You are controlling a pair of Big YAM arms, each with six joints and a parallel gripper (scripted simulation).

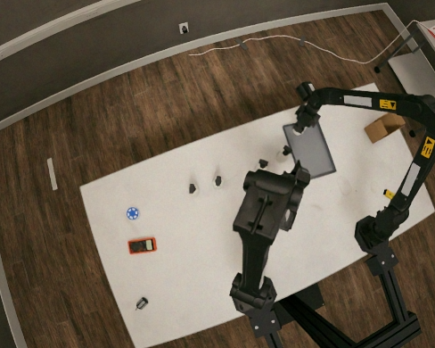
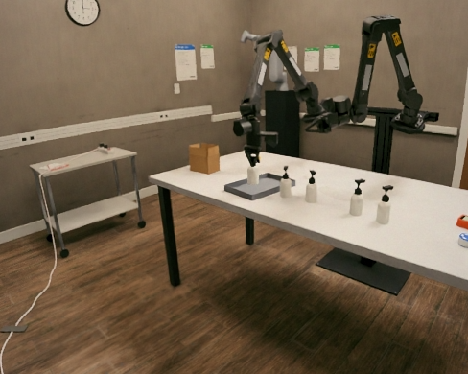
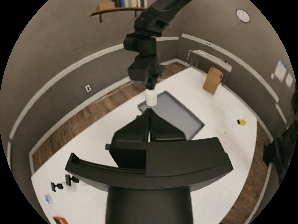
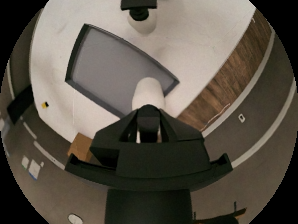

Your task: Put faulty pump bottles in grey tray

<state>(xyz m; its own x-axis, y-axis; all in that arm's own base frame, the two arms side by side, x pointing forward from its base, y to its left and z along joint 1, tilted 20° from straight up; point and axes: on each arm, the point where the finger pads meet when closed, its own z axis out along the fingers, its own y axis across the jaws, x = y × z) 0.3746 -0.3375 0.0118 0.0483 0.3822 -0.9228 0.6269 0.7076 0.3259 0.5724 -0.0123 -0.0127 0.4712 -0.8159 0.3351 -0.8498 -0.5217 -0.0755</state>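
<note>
Right now the grey tray is 140 mm below my right hand, 100 mm behind it and 40 mm to the right of it. The rest, counted from my right hand: cardboard box 510 mm to the right, 150 mm behind, 90 mm below; then black object 1000 mm to the left, 510 mm behind, 140 mm below.
</note>
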